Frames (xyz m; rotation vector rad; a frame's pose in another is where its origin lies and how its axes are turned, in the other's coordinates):
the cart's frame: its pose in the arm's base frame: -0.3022 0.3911 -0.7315 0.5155 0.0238 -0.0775
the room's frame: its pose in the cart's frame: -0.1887 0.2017 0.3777 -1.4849 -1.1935 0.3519
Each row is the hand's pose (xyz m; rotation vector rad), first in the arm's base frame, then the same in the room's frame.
Working: the arm's base frame: its pose in the room's frame: 0.2607 -0.1881 -0.6016 1.0691 1.1004 -0.0022

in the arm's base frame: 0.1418 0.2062 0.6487 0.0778 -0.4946 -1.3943
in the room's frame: 0.8962 -0.4627 -0.5362 0.1515 1.1753 -1.3411
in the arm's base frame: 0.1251 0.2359 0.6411 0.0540 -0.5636 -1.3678
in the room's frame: 0.8967 -0.4496 -0.5039 0.1464 1.1011 -1.3324
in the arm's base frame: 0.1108 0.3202 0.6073 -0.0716 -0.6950 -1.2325
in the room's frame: 0.9060 -0.3880 -0.4362 0.1360 0.9326 -1.2069
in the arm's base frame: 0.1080 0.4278 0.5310 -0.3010 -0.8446 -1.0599
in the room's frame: 0.9019 -0.2789 -0.3622 0.0605 0.7230 -1.0064
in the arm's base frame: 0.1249 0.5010 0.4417 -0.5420 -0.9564 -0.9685
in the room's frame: 0.8819 -0.1696 -0.3267 -0.0816 0.5641 -0.8506
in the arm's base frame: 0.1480 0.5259 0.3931 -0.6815 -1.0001 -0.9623
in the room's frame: 0.8708 -0.1113 -0.3277 -0.1916 0.5020 -0.7871
